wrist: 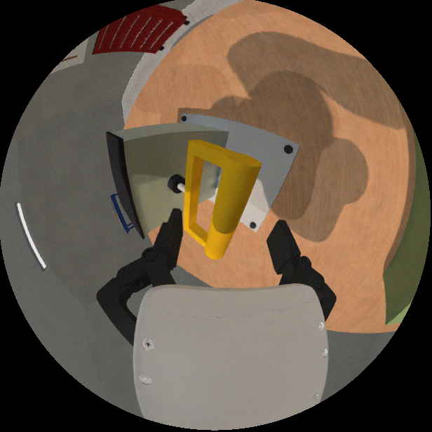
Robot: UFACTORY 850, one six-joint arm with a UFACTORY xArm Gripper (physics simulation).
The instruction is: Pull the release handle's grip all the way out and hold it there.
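Observation:
The release handle is a yellow D-shaped loop with a thick round grip (235,200) in the middle of the wrist view. A thin white rod (181,187) runs from the loop's flat side into a black collar (175,183) on a grey-green housing (150,165). The housing stands on a grey base plate (265,150) with dark bolts. My gripper (229,226) is open, with nothing held. Its left finger is just left of the loop's lower end, its right finger is to the right of the grip, and the grip's lower end shows between them.
The housing has a dark end panel (125,185) at its left. The base plate lies on a round wooden table top (240,60). A red slatted object (140,30) is at the upper left, a small blue frame (120,212) left of the housing, and a green surface (407,250) at the right.

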